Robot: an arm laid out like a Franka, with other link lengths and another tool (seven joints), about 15 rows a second.
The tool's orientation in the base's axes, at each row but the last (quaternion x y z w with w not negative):
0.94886, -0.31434, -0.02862, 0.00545
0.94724, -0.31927, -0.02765, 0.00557
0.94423, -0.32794, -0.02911, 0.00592
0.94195, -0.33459, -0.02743, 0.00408
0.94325, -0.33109, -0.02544, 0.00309
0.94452, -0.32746, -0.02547, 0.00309
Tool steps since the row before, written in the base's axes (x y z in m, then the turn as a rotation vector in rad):
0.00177, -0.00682, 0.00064, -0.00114, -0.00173, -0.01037
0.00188, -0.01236, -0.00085, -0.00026, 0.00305, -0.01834
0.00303, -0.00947, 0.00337, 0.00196, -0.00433, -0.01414
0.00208, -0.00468, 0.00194, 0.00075, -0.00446, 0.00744
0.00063, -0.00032, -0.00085, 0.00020, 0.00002, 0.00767
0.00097, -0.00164, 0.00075, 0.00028, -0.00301, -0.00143
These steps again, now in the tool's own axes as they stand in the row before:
0.00546, 0.00443, -0.00079, 0.00065, 0.00177, 0.01040
0.00902, 0.00868, 0.00066, -0.00116, -0.00279, 0.01835
0.00807, 0.00566, -0.00362, 0.00494, 0.00176, 0.01397
0.00447, 0.00237, -0.00210, 0.00303, 0.00318, -0.00752
0.00073, -0.00016, 0.00081, -0.00021, 0.00003, -0.00767
0.00174, 0.00071, -0.00082, 0.00215, 0.00216, 0.00138

